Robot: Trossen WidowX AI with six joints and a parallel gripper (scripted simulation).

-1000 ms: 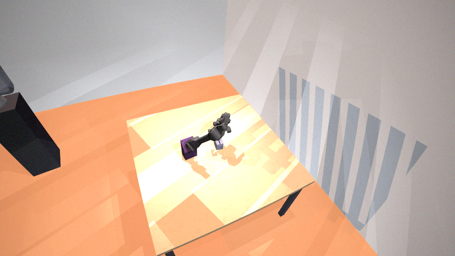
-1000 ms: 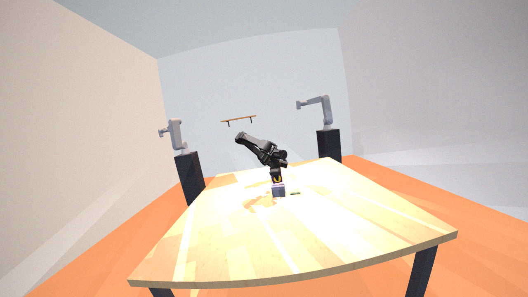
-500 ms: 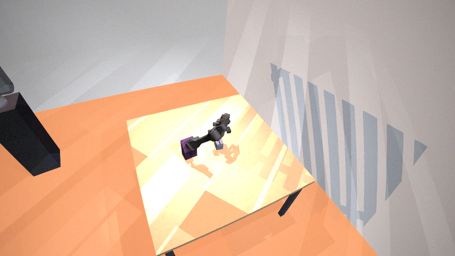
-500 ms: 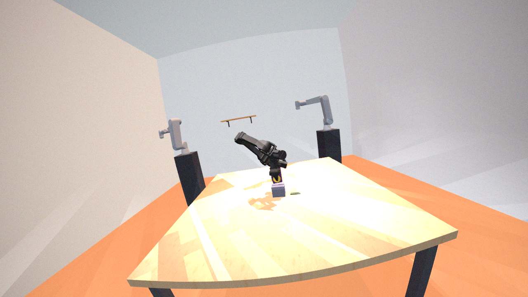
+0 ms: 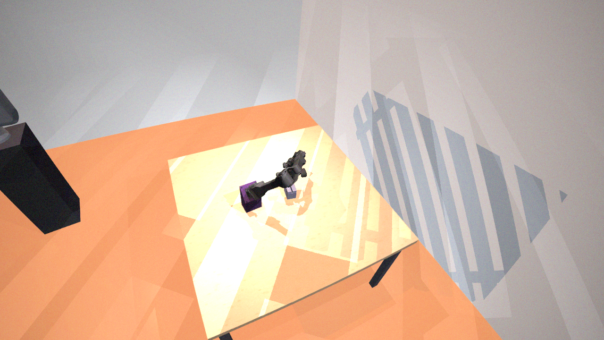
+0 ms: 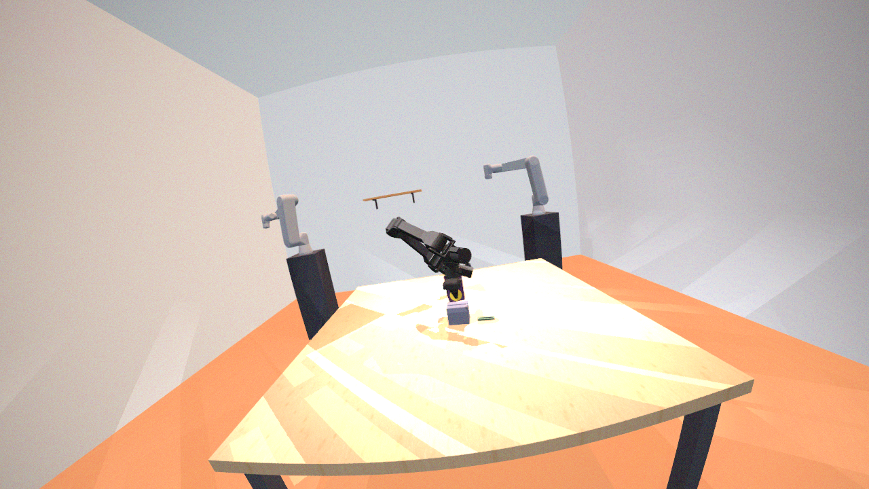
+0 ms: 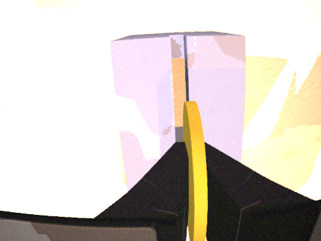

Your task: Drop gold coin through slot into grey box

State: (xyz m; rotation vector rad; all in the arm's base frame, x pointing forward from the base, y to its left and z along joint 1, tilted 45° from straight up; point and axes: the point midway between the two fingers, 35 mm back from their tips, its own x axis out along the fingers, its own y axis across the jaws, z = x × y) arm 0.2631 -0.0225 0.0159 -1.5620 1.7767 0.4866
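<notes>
The gold coin is 1 cm above my gripper tip.
</notes>
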